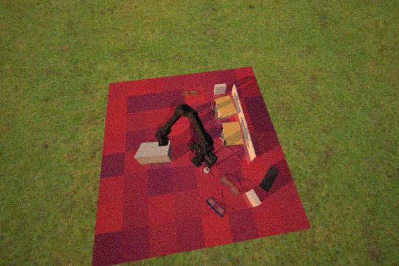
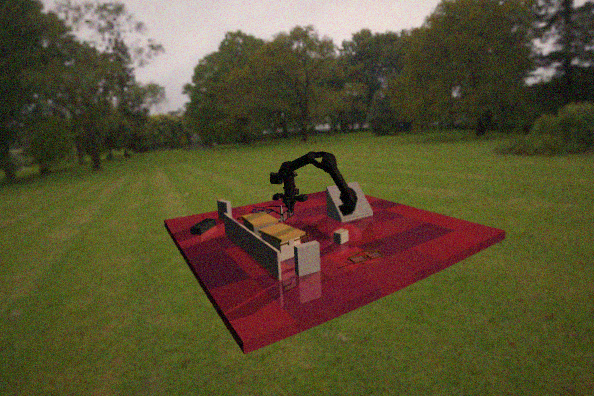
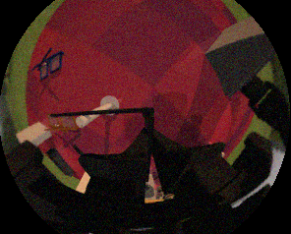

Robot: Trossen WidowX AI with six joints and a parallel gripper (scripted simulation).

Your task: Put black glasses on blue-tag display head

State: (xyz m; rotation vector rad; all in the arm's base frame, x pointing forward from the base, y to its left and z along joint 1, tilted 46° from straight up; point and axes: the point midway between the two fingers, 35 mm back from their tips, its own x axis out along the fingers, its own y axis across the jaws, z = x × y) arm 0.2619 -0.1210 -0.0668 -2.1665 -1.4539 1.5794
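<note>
The small peg lies 3 cm ahead of my gripper tip, 7 cm to the right of it and 3 cm below it. Round my gripper tip: long pale wall 34 cm ahead, 26 cm to the left; then display head 21 cm ahead, 14 cm to the left; then small cube 6 cm behind, 38 cm to the left, 3 cm below.
</note>
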